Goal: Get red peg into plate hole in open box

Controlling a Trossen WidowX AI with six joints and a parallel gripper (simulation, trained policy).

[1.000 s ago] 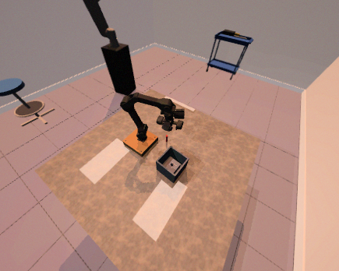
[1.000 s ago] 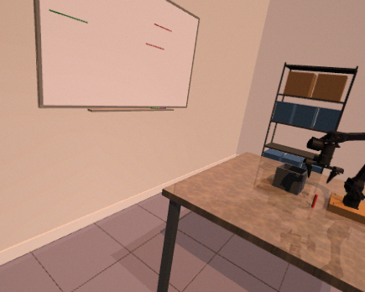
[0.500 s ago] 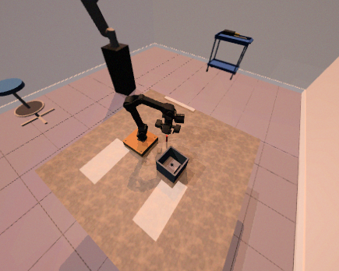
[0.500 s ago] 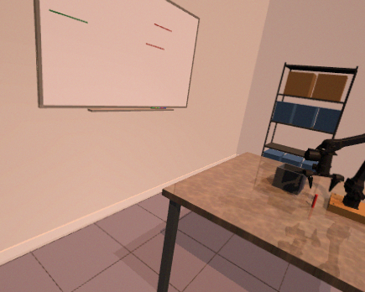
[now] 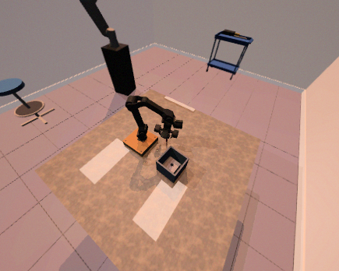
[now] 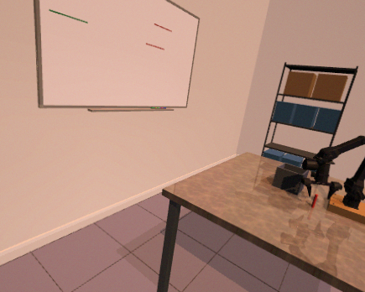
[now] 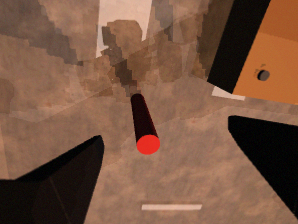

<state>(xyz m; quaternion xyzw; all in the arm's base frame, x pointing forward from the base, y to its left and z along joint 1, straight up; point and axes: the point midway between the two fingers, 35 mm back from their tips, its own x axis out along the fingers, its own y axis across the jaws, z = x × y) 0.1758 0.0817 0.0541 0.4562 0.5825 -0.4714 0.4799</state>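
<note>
The red peg is 2 cm below my gripper tip and 1 cm ahead of it. Round my gripper tip: plate 21 cm to the right, 14 cm ahead, 2 cm below.
</note>
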